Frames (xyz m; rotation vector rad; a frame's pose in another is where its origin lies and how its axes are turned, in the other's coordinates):
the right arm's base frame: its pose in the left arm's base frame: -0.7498 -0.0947 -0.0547 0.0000 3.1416 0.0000
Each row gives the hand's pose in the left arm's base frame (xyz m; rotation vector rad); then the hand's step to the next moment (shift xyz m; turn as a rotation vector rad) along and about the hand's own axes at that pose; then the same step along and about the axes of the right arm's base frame.
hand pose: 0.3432 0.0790 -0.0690 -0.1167 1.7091 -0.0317
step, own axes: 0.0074 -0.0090 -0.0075 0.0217 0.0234 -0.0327
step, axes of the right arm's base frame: 0.0079 -0.0100 0.0054 0.0367 0.0197 0.0188
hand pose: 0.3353 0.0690 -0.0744 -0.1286 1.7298 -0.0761
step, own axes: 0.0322 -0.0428 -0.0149 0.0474 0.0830 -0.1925
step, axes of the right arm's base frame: 0.0180 -0.0469 0.0238 0.2009 0.0719 0.0254
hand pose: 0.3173 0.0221 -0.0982 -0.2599 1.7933 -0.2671
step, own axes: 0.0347 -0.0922 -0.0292 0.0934 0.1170 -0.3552
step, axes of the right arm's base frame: 0.0333 -0.0971 -0.0040 0.3709 0.0965 0.0409
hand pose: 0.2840 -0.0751 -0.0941 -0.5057 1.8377 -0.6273
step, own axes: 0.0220 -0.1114 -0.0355 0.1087 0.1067 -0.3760
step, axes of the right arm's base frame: 0.0358 -0.0930 -0.0651 0.3951 0.0829 0.0394
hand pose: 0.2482 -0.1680 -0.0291 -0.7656 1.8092 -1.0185
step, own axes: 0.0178 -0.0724 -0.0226 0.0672 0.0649 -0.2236
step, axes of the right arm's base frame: 0.0217 -0.0413 -0.0624 0.2361 0.0479 0.0258
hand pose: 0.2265 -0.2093 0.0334 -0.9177 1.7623 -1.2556
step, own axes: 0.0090 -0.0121 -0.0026 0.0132 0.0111 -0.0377
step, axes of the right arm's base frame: 0.0049 -0.0099 -0.0106 0.0407 0.0065 0.0048
